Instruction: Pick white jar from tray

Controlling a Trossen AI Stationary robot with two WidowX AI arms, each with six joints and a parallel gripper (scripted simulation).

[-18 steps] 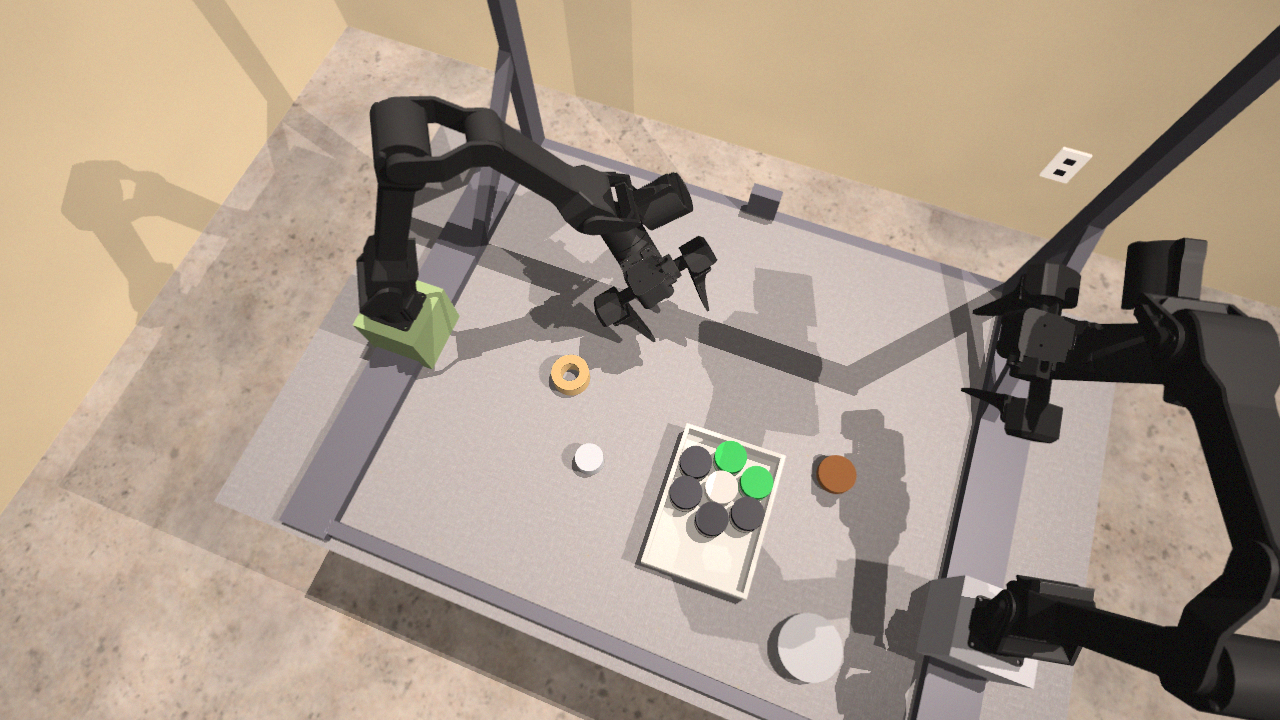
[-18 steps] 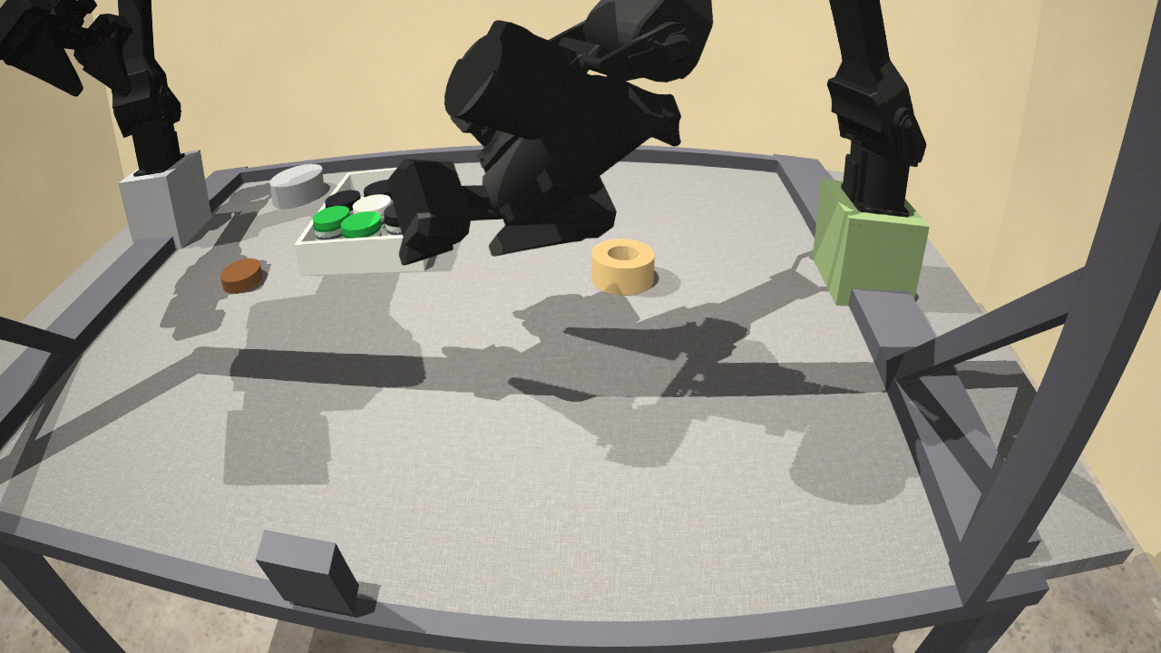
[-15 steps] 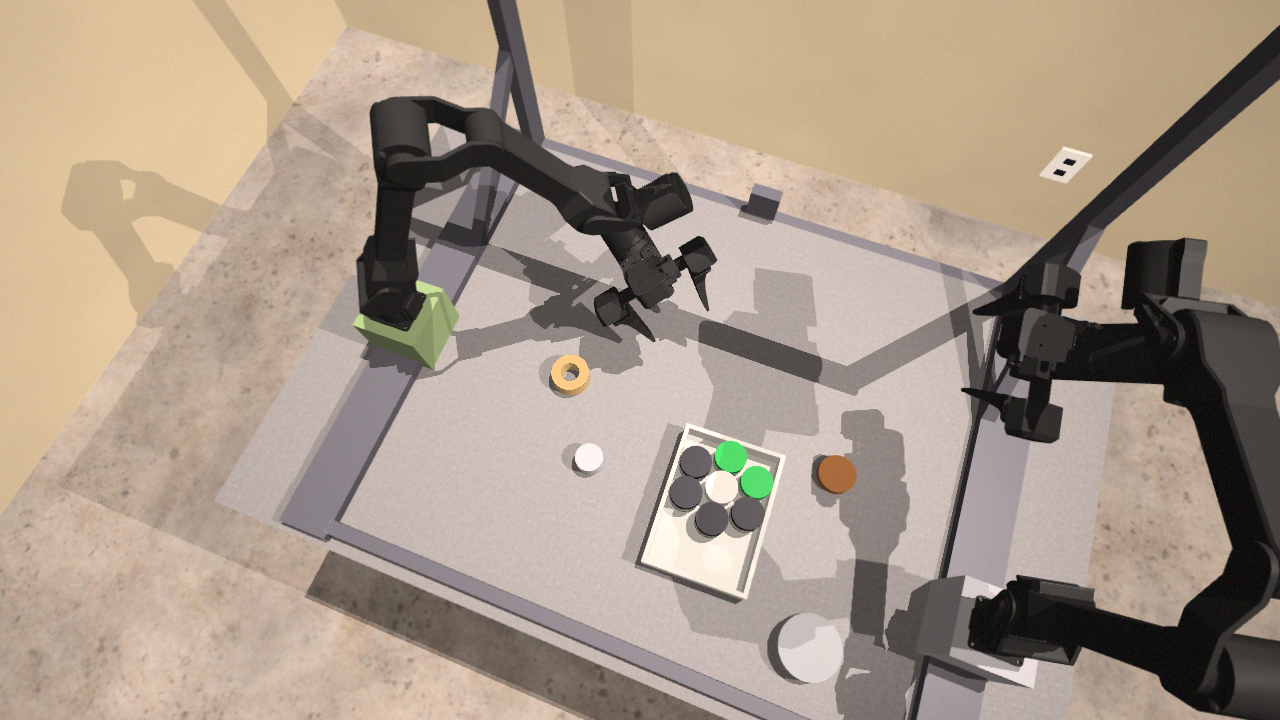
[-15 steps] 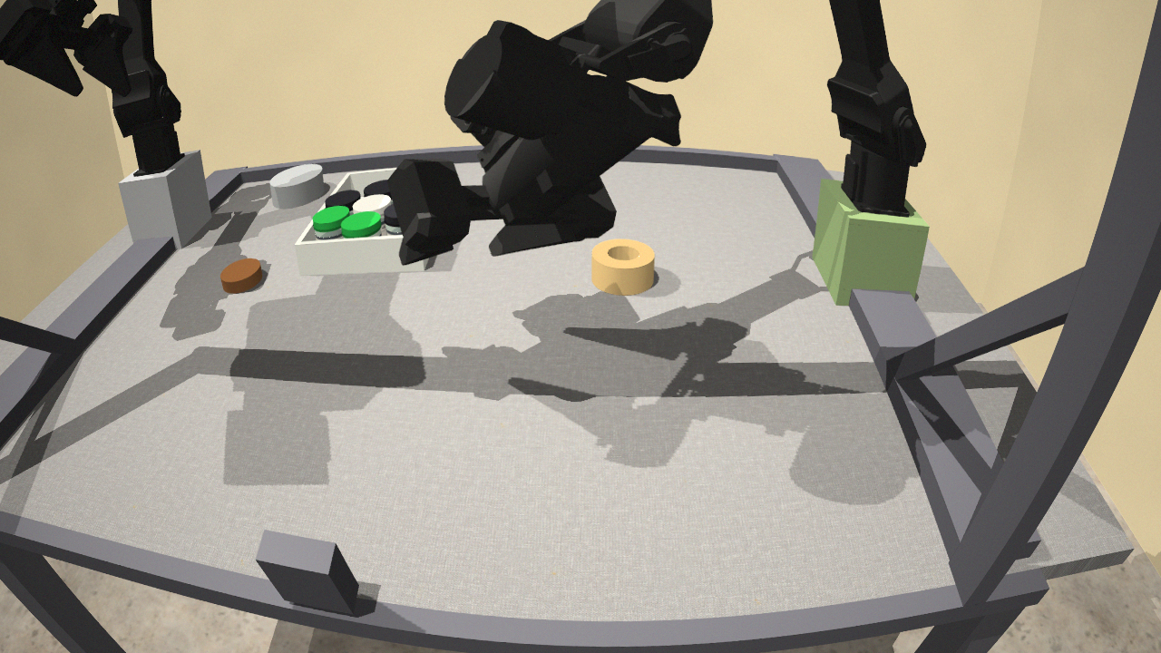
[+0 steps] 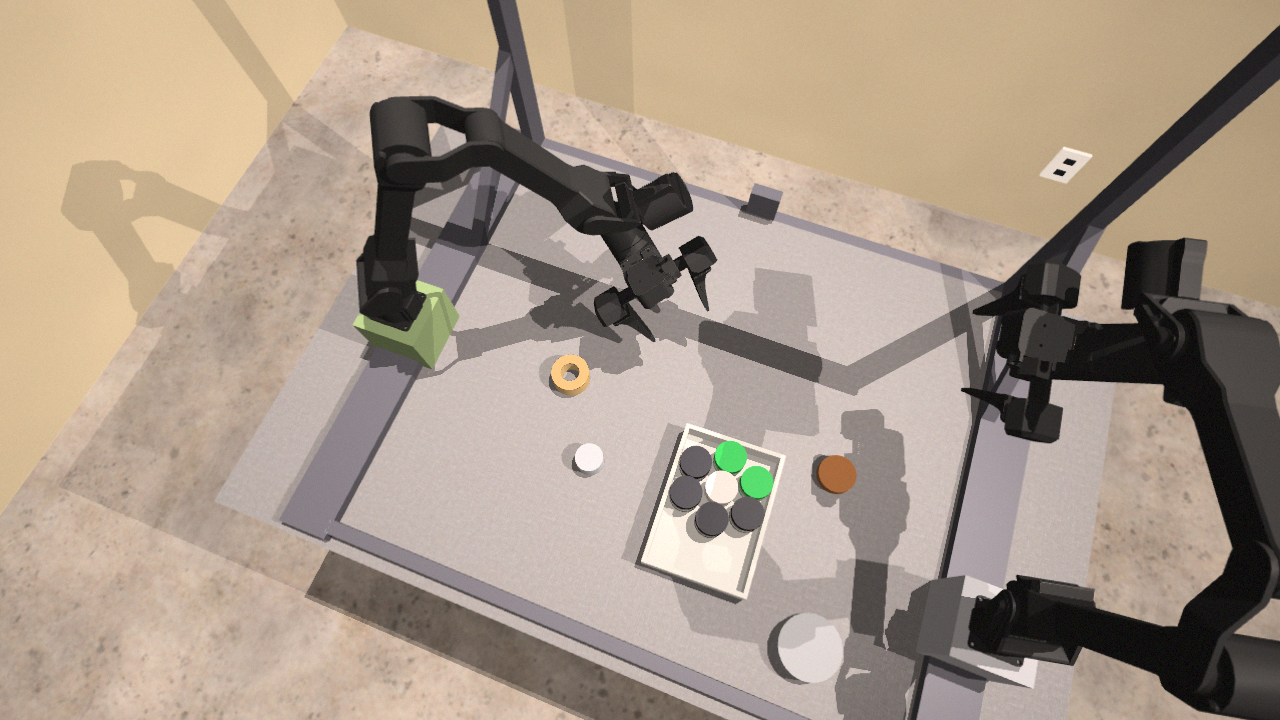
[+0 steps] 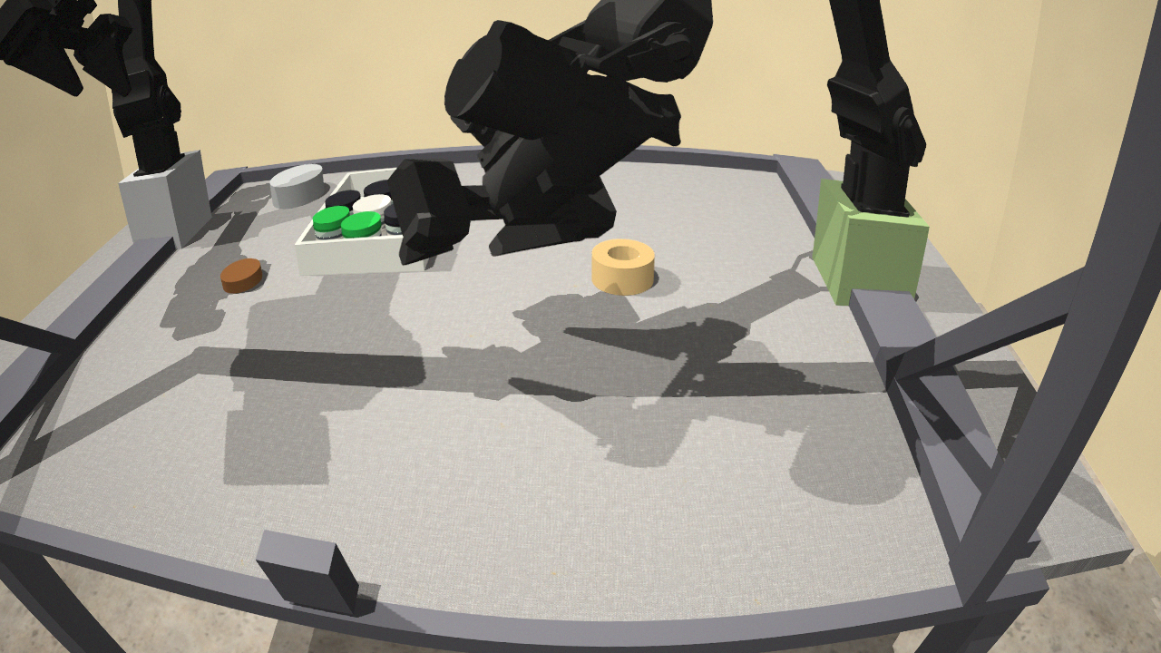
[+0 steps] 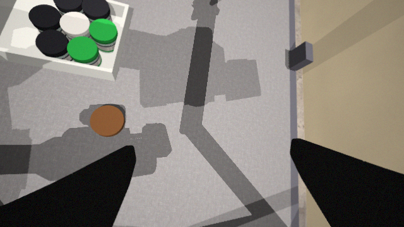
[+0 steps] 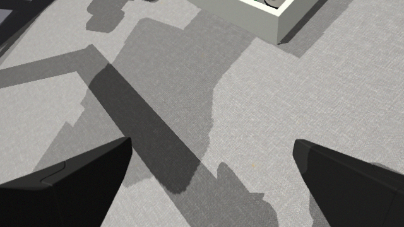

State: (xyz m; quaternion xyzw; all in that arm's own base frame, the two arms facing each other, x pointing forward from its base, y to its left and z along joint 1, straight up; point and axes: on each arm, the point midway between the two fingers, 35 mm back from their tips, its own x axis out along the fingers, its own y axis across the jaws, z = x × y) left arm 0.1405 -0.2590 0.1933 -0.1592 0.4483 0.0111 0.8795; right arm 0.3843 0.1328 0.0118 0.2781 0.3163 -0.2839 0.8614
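The green-capped jar is 280 mm below my left hand, 200 mm ahead of it and 160 mm to the right of it. Also, from my left hand: white jar: 280 mm below, 230 mm ahead, 200 mm to the right; orange disc: 300 mm below, 120 mm ahead, 60 mm to the right; black-capped jar: 280 mm below, 250 mm ahead, 150 mm to the right.
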